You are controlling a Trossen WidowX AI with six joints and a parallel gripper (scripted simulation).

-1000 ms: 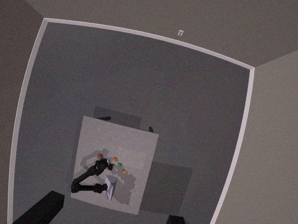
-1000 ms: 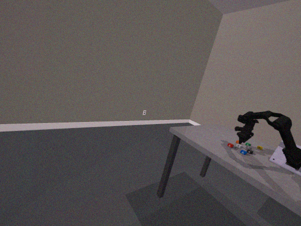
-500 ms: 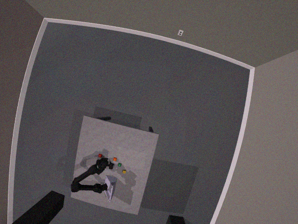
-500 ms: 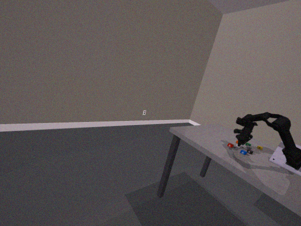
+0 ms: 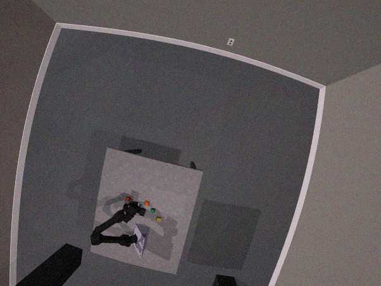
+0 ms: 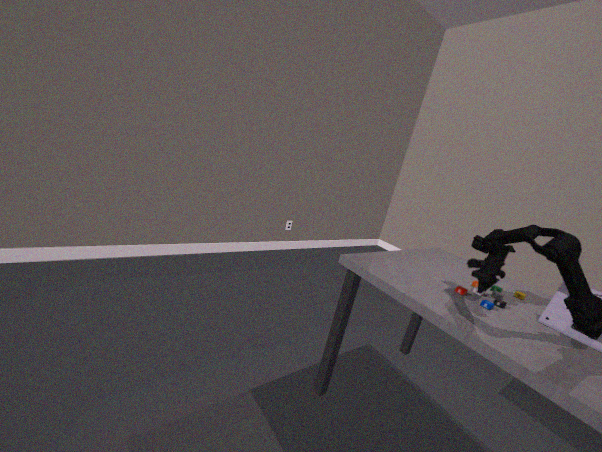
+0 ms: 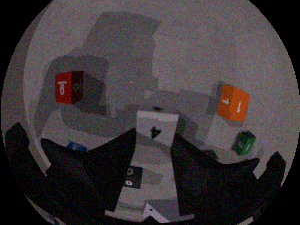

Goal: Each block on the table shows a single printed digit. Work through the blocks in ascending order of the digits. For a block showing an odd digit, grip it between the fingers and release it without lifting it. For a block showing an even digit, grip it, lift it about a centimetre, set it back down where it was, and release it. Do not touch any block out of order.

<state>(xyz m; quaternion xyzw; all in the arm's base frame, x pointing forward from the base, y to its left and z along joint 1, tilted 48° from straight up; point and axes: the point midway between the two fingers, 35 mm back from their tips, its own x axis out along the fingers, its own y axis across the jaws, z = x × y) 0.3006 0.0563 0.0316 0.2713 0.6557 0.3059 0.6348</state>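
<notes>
My gripper tip is 10 cm to the right of the blue block and 7 cm past it. From my gripper tip the other things lie so: dark block: 8 cm behind, 2 cm to the left; then orange block: 8 cm to the right, 5 cm ahead; then red block: 10 cm to the left, 4 cm ahead.
</notes>
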